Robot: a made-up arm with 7 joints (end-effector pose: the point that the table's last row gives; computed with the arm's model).
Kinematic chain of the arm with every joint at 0, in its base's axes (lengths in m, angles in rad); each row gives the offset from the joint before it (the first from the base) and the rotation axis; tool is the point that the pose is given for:
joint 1: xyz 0 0 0.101 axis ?
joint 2: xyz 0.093 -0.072 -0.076 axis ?
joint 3: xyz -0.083 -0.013 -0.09 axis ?
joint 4: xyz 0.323 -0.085 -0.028 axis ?
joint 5: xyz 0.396 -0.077 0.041 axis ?
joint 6: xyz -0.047 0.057 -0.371 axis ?
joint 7: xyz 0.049 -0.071 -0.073 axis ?
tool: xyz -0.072 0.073 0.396
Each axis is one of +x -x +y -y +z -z.
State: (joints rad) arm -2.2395 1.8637 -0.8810 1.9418 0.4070 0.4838 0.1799
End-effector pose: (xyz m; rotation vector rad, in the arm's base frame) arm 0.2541 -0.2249 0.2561 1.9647 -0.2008 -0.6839
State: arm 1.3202 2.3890 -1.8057 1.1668 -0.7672 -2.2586 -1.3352
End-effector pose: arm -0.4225 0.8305 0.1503 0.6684 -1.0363 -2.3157
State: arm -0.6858 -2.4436 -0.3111 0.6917 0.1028 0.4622 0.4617
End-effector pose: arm -0.3149 -0.0213 -0.2252 -0.6407 1.7855 -2.1184
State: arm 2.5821 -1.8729 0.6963 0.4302 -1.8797 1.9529 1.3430
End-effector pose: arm -0.4233 0.4341 1.1872 0.1989 0.4937 1.3559
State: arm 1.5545 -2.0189 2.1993 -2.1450 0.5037 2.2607 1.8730
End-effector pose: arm -0.1208 -0.1562 0.5492 1.0819 -0.3306 -0.4047
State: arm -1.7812 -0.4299 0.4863 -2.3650 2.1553 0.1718 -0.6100
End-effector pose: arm 0.1708 0.2139 0.1209 -0.6222 0.2490 1.0116
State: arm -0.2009 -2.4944 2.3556 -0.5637 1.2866 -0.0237 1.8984
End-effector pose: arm 0.1418 -0.0058 -0.3821 0.1637 2.7366 1.2282
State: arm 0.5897 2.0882 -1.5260 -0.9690 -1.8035 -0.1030 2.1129
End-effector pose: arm -0.2643 0.0304 -1.1781 -2.8955 -0.6724 -0.7154
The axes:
joint 1: -x
joint 2: +z
joint 3: +x
joint 4: -z
joint 5: +y
joint 6: -x
joint 7: -y

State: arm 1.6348 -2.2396 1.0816 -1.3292 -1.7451 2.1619 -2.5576
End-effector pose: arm -0.4331 0.3143 0.6009 0.8429 -1.3406 -0.2262
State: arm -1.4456 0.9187 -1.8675 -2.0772 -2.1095 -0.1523 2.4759
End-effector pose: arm -0.1064 1.0637 -0.4216 -2.3732 0.7053 0.3444
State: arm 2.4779 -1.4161 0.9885 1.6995 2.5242 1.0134 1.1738
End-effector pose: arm -0.6543 0.0623 0.6036 -0.0625 -0.8743 0.3230
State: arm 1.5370 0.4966 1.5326 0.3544 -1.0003 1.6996 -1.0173
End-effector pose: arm 1.1290 -0.3814 -0.3184 -1.3615 0.4838 -1.4896
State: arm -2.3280 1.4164 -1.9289 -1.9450 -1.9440 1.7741 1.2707
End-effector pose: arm 0.5669 0.7058 0.5098 0.3182 2.0663 0.6762
